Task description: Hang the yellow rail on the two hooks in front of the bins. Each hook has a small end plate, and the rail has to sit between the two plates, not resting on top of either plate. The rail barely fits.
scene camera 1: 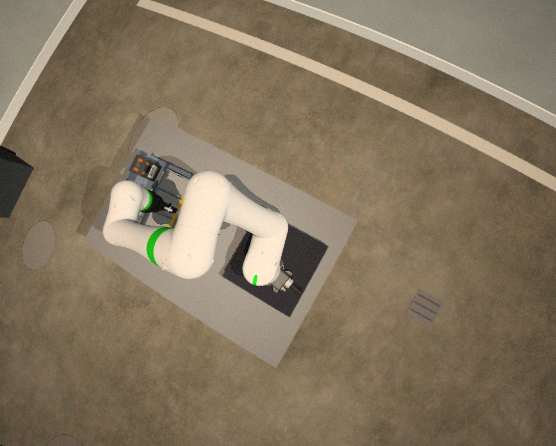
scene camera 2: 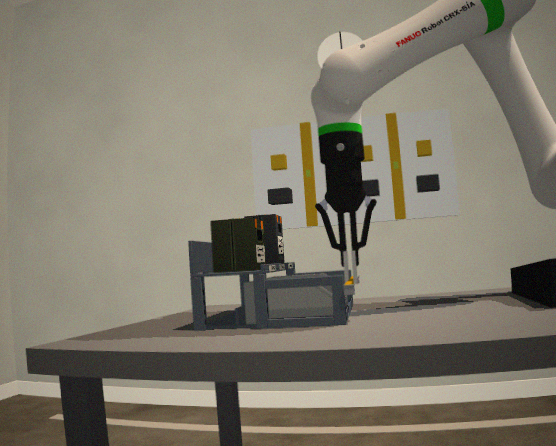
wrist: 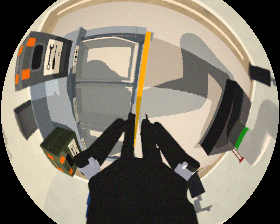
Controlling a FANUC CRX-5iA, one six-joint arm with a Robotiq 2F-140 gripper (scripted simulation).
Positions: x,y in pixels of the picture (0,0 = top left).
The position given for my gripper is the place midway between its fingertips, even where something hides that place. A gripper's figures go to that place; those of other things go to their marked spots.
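Scene:
My gripper [wrist: 137,109] is 22 cm from the lens. I see that a bin [wrist: 108,57] is 27 cm from the lens, and that a bin [wrist: 96,107] is 30 cm from the lens.

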